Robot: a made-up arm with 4 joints.
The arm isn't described. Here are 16 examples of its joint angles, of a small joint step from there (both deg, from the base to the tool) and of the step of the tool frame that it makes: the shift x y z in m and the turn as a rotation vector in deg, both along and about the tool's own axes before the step.
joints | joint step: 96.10 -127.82 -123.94 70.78 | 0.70 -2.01 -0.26 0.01
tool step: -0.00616 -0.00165 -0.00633 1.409 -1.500 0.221
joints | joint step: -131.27 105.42 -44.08 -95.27 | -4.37 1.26 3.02 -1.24
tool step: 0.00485 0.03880 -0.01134 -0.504 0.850 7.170
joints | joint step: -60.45 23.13 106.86 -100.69 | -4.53 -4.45 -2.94 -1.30
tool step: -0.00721 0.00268 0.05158 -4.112 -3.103 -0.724
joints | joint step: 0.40 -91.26 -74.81 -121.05 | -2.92 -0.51 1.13 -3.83
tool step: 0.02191 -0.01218 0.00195 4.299 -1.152 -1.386
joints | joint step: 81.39 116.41 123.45 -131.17 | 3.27 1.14 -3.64 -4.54
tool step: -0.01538 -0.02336 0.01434 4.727 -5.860 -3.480
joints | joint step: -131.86 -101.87 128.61 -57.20 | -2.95 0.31 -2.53 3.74
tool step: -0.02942 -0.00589 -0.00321 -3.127 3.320 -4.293
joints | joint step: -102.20 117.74 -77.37 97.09 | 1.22 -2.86 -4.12 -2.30
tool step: 0.01054 0.02323 -0.02247 5.210 -0.547 5.185
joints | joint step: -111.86 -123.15 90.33 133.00 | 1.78 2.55 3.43 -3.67
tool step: 0.01041 -0.02930 -0.02677 6.183 4.030 -3.042
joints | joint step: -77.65 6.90 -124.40 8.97 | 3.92 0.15 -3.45 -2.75
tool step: -0.00994 -0.01066 -0.03495 4.921 4.319 -2.685
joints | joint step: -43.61 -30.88 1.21 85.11 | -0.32 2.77 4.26 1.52
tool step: -0.01347 -0.01605 0.03238 -1.080 -3.038 -3.893
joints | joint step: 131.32 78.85 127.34 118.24 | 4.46 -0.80 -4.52 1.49
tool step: -0.00351 0.03753 0.02538 -1.628 -5.350 7.199
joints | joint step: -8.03 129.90 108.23 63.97 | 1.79 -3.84 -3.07 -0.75
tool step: 0.00562 0.01642 -0.02617 -3.246 1.949 4.034
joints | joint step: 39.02 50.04 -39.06 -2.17 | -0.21 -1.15 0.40 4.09
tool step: -0.00125 -0.00836 0.01054 -3.262 -0.561 -0.809
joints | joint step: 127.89 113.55 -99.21 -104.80 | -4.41 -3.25 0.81 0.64
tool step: 0.00333 0.02815 0.01034 2.823 0.131 5.028
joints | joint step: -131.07 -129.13 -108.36 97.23 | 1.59 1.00 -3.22 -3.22
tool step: -0.00891 0.01434 0.00566 1.941 -0.782 1.910
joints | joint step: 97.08 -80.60 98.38 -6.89 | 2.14 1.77 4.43 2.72
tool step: 0.01490 0.01444 0.03483 -0.906 -6.500 0.680
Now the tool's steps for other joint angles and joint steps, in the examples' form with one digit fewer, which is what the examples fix.
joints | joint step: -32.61 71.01 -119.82 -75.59 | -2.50 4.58 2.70 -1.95
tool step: 0.0056 0.0222 -0.0073 -2.42 -2.69 4.59
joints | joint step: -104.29 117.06 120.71 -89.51 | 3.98 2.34 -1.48 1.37
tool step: -0.0161 -0.0226 0.0024 -0.28 -2.70 -5.04
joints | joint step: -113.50 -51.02 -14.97 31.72 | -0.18 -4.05 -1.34 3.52
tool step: 0.0004 -0.0301 -0.0243 -2.32 3.37 -2.41
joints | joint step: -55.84 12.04 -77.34 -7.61 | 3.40 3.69 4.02 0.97
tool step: -0.0097 0.0163 0.0219 -5.37 -3.46 -1.85
